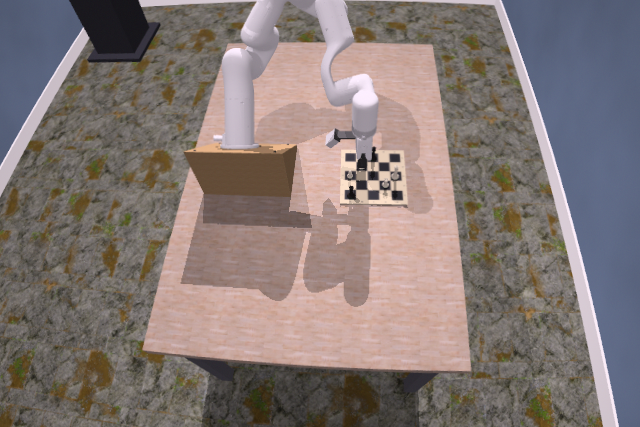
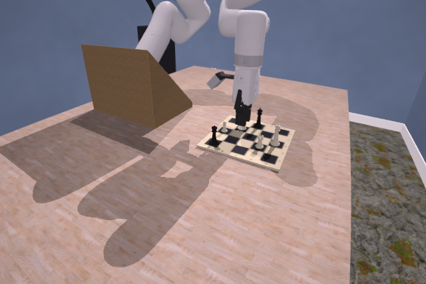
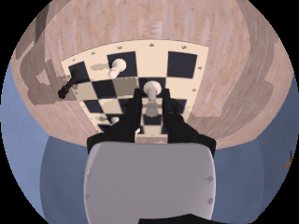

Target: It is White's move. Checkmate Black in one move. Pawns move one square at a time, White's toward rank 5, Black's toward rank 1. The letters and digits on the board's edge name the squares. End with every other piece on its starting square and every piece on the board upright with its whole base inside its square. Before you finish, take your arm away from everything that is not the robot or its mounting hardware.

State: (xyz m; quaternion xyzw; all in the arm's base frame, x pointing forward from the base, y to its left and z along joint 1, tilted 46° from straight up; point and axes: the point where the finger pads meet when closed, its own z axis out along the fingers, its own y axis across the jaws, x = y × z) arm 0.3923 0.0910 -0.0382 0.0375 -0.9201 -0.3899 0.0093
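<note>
Right now my hand is 1 cm above the white chess piece. From my hand the other things lie so: tall black piece: 4 cm to the left, 4 cm ahead, 1 cm below; then white pawn: 4 cm to the right, 4 cm behind, 3 cm below; then small chessboard: 4 cm to the right, 4 cm below, 4 cm ahead.
</note>
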